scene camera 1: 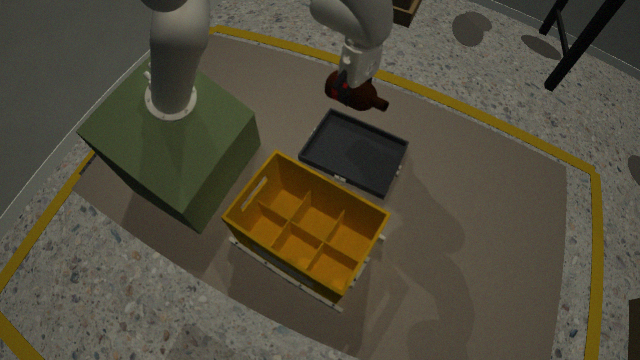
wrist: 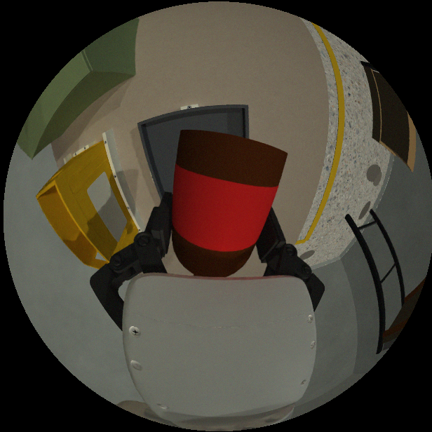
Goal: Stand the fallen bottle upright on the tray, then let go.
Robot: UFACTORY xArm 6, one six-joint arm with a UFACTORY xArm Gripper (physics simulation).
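Frame: origin at the arm's base, x right, y back, z down, level; metres.
Where they show: gripper, fingertip midpoint: [scene camera 1: 353, 94]; arm's base, origin of the base link: [scene camera 1: 170, 97].
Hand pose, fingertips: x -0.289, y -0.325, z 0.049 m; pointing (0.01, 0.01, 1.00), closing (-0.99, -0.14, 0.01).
Each offset is from my fingertips to the top centre of the thing. "spot": to the spot under its first point.
A dark brown bottle @[dx +0.002, dy -0.014, dz -0.049 m] [scene camera 1: 364, 96] [wrist: 223, 207] with a red label is lying close to level in the air, its neck toward the right and a little down in the scene view. My gripper [scene camera 1: 346, 89] [wrist: 217, 210] is shut on the bottle around its label, one black finger on each side in the wrist view. The dark grey tray @[spot: dx +0.122, dy -0.073, dz +0.168 m] [scene camera 1: 345, 179] [wrist: 192, 114] is on the floor mat, lower than the bottle and apart from it. In the wrist view the bottle's body hides part of the tray, and its neck does not show there.
A yellow crate @[dx +0.315, dy -0.091, dz +0.008 m] [scene camera 1: 306, 220] [wrist: 70, 210] with several compartments stands close beside the tray. The green base block [scene camera 1: 220, 130] [wrist: 107, 55] carries the arm at the left. Yellow floor tape [scene camera 1: 450, 102] [wrist: 342, 110] runs past the mat. A black-legged stand [scene camera 1: 582, 47] [wrist: 375, 280] is farther off.
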